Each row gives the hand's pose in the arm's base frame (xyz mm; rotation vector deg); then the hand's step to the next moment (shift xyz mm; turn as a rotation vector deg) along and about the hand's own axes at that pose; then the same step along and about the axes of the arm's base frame.
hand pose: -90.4 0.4 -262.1 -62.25 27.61 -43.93
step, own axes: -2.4 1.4 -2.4 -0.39 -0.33 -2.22
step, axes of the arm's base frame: -2.8 0.7 -2.3 -1.89 -1.13 -0.60
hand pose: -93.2 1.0 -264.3 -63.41 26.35 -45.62
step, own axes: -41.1 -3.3 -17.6 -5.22 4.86 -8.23
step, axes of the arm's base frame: -39.7 19.9 -6.1 -7.39 0.04 -8.00
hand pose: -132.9 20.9 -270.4 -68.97 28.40 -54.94
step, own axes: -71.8 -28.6 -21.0 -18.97 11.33 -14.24
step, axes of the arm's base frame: -64.6 46.6 8.8 -17.06 8.48 -18.12
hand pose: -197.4 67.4 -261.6 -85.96 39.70 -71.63
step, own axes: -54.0 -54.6 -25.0 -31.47 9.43 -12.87
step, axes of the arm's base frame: -48.8 56.7 30.4 -19.79 20.63 -20.68
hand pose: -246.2 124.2 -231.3 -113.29 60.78 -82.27
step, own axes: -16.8 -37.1 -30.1 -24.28 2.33 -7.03
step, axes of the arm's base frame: -19.3 37.3 28.3 -11.01 18.64 -13.25
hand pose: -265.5 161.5 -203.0 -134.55 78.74 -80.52
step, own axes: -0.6 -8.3 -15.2 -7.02 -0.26 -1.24
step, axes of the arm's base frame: -5.9 10.7 12.3 -1.99 5.67 -3.85
